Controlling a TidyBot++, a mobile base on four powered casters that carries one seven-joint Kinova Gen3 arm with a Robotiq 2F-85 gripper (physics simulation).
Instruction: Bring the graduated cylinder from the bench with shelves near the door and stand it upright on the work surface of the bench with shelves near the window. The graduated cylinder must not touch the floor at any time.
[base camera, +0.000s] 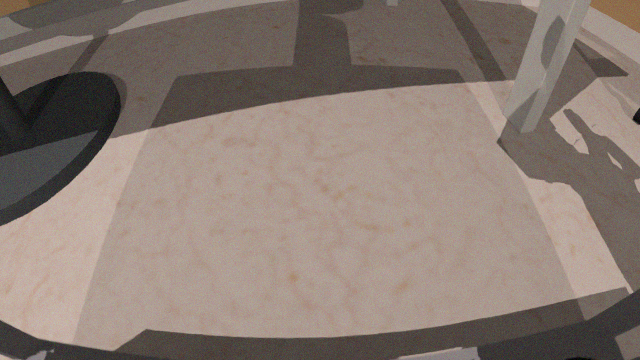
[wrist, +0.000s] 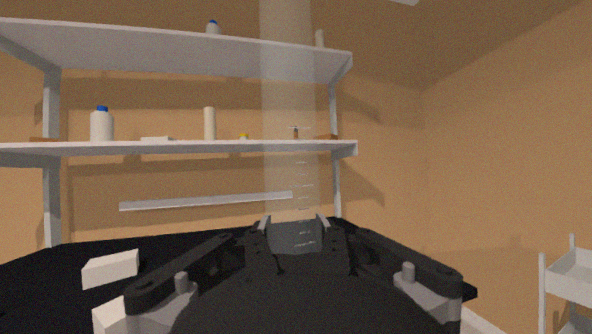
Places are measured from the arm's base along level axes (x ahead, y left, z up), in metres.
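Pixels of known places: gripper, fingertip midpoint: (wrist: 293, 224).
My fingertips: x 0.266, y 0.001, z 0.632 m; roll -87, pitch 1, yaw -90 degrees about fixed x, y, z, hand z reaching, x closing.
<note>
For each thing: its top centre in the pictures, then the offset to it from my fingertips. "*": a spot on its surface instead. Level surfaces: height alone.
- graduated cylinder at a spot on its surface: (wrist: 290, 165) * dy +0.000, dx -0.050, dz +0.055 m
- bench with a black work surface, surface height: dz -0.266 m
- pale cylinder at its top centre: (wrist: 209, 108) dy +0.380, dx +0.659, dz +0.369 m
- black round stool base at its top centre: (base camera: 21, 131) dy +0.597, dx +0.284, dz -0.998 m
- pale leg at a spot on its surface: (base camera: 542, 75) * dy -0.382, dx +0.255, dz -0.905 m
The graduated cylinder (wrist: 290, 165) is clear, with white marks, and stands upright between the fingers in the wrist view. My gripper (wrist: 293, 224) is shut on it. Its top runs out of the picture and its foot is hidden behind the gripper. Behind it is a bench with a black work surface (wrist: 165, 245) and two shelves (wrist: 150, 50) above. The frames do not show whether the cylinder's foot touches the work surface. The cylinder does not show in the base camera view.
White blocks (wrist: 111, 268) (wrist: 111, 315) are at the left on the work surface. Bottles (wrist: 102, 126) (wrist: 213, 28) and a pale cylinder (wrist: 209, 123) stand on the shelves. A white cart (wrist: 541, 295) is at the right. A black round stool base (base camera: 60, 115) and a pale leg (base camera: 542, 75) stand on the floor.
</note>
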